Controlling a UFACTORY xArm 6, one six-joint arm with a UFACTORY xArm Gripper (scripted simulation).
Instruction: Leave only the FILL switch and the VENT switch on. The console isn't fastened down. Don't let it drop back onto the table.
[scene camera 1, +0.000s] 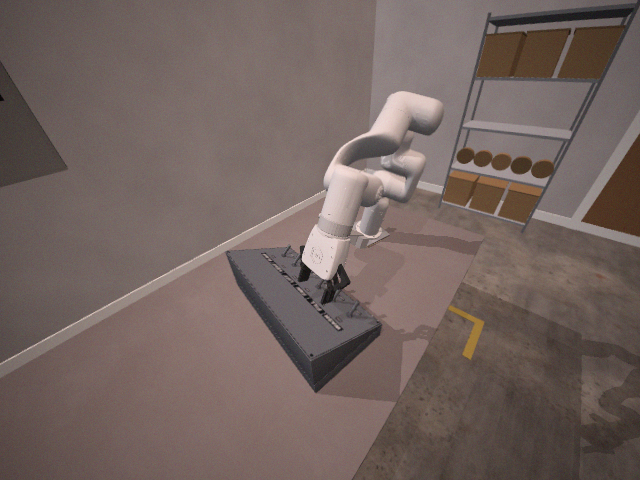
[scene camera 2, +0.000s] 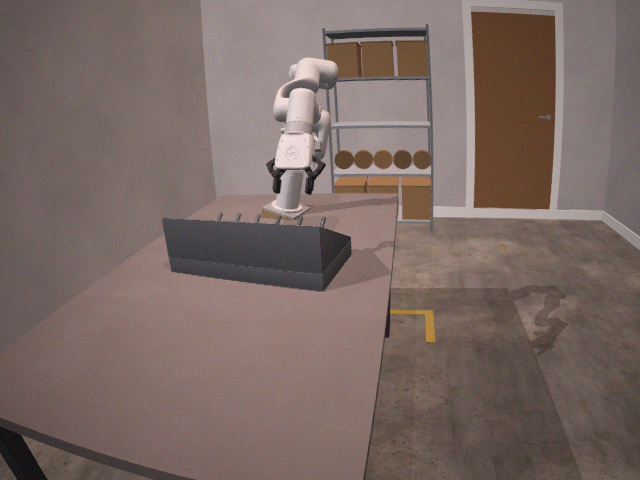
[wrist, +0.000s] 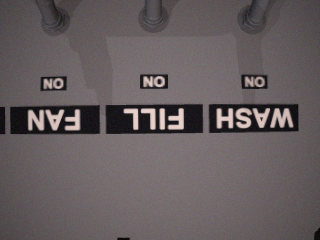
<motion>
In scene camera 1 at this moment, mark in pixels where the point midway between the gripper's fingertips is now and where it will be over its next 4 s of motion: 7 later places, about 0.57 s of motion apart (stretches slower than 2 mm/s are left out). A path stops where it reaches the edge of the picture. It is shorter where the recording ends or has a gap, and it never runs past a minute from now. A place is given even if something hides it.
My gripper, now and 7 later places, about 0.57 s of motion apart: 313, 291; 308, 286; 298, 276; 296, 275; 289, 268; 282, 262; 277, 257; 270, 250
</motion>
